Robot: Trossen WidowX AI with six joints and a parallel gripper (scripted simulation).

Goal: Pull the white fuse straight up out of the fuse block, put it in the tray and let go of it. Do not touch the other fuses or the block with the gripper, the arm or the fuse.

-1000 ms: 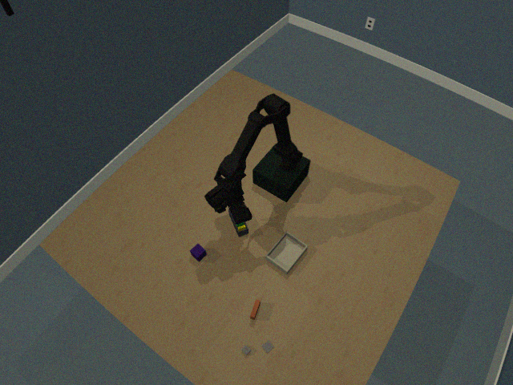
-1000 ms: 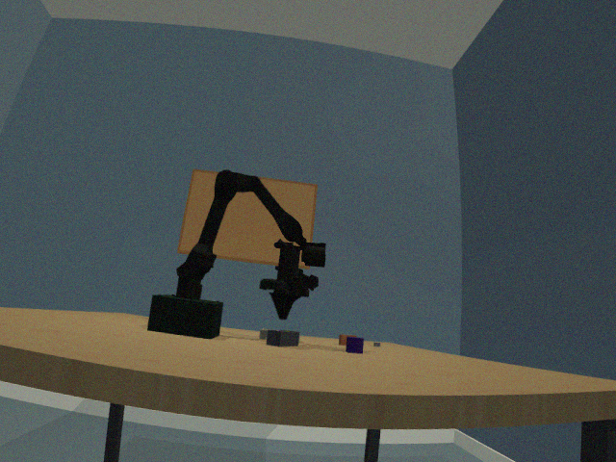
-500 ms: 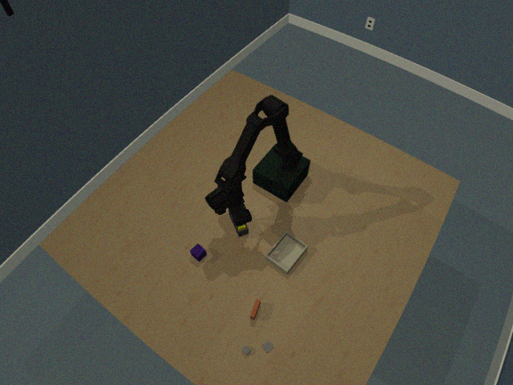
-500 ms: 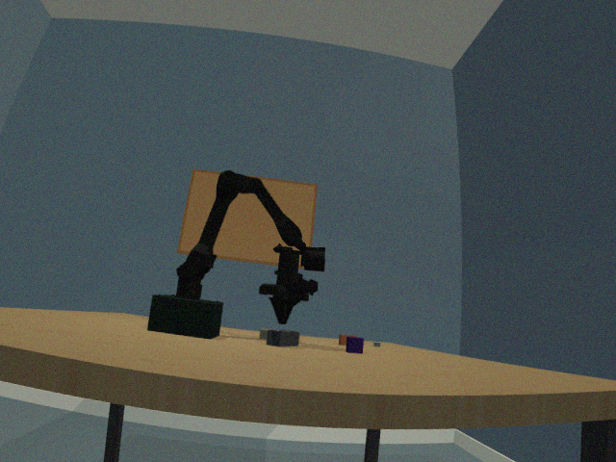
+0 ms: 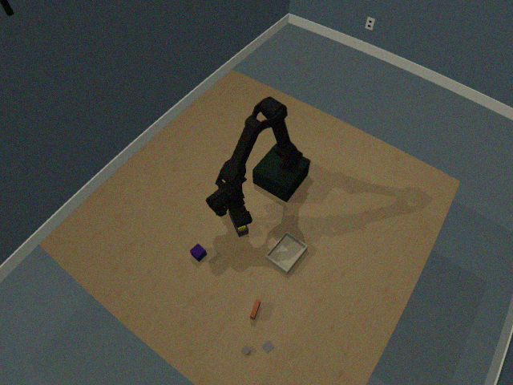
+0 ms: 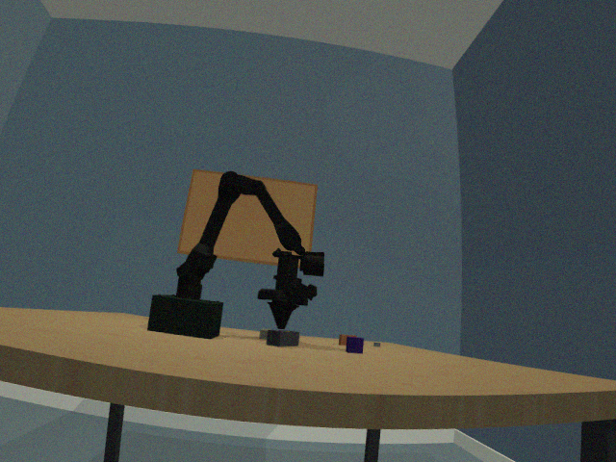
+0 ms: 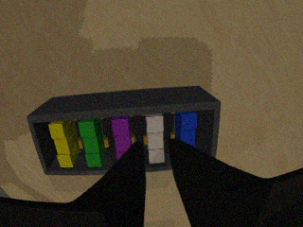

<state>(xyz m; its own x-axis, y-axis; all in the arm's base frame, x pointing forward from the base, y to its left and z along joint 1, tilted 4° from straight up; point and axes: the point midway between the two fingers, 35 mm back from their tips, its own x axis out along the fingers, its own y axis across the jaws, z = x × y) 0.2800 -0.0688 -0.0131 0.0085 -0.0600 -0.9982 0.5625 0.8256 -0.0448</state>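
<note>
Now: gripper tip 20 mm above the white fuse. The rest, counted from my gripper tip: white tray 20 mm ahead, 240 mm to the left, 40 mm below.
</note>
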